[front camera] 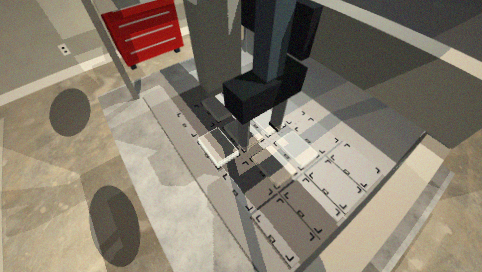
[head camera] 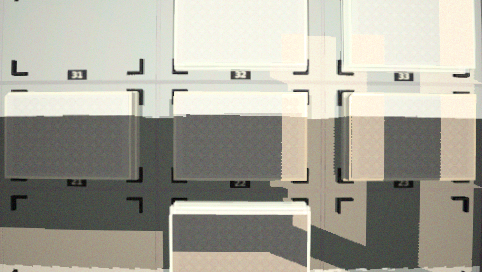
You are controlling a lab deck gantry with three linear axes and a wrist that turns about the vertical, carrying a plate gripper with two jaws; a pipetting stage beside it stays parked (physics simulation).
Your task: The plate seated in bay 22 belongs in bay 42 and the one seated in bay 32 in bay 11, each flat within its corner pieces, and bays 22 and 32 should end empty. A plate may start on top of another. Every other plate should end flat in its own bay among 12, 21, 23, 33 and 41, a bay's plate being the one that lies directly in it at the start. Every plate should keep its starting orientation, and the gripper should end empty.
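Seen in the pictures: gripper, fingertip midpoint: (front camera: 259, 136); robot's base, origin of the base link: (front camera: 178, 115).
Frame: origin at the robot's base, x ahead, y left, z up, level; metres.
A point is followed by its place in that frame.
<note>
The gripper (front camera: 260, 138) @[z 0.160, x 0.358, y 0.105 m] is open and empty, hanging with its jaws down above the plates. Exactly which bay is beneath is unclear. The bay 22 plate (head camera: 240, 145) @[z 0.014, x 0.228, y 0.141 m] lies within its corner pieces; in the front view a jaw partly hides it. The bay 32 plate (head camera: 240, 32) @[z 0.014, x 0.228, y 0.247 m] (front camera: 265, 120) @[z 0.014, x 0.236, y 0.249 m] lies in its bay. Other plates lie in bay 21 (head camera: 67, 145) @[z 0.014, x 0.065, y 0.141 m] (front camera: 215, 107) @[z 0.014, x 0.067, y 0.135 m], bay 23 (head camera: 410, 145) @[z 0.014, x 0.389, y 0.142 m], bay 33 (head camera: 410, 32) @[z 0.014, x 0.389, y 0.249 m] (front camera: 300, 149) @[z 0.014, x 0.406, y 0.260 m] and bay 12 (head camera: 240, 235) @[z 0.027, x 0.229, y 0.063 m] (front camera: 218, 146) @[z 0.027, x 0.238, y 0.040 m], where the layered edge suggests a stack. Bay 11 (head camera: 75, 215) @[z 0.000, x 0.062, y 0.070 m] holds no plate. Bay 42 is largely hidden behind the gripper.
Bay 31 (head camera: 77, 35) @[z 0.000, x 0.063, y 0.251 m] has no plate. The tall grey column (front camera: 215, 50) @[z 0.373, x 0.255, y 0.058 m] stands behind the plates on the left of the gripper. A red drawer cabinet (front camera: 145, 32) stands at the back left. A slim frame post (front camera: 112, 50) @[z 0.224, x -0.207, y -0.100 m] rises near the deck's left corner.
</note>
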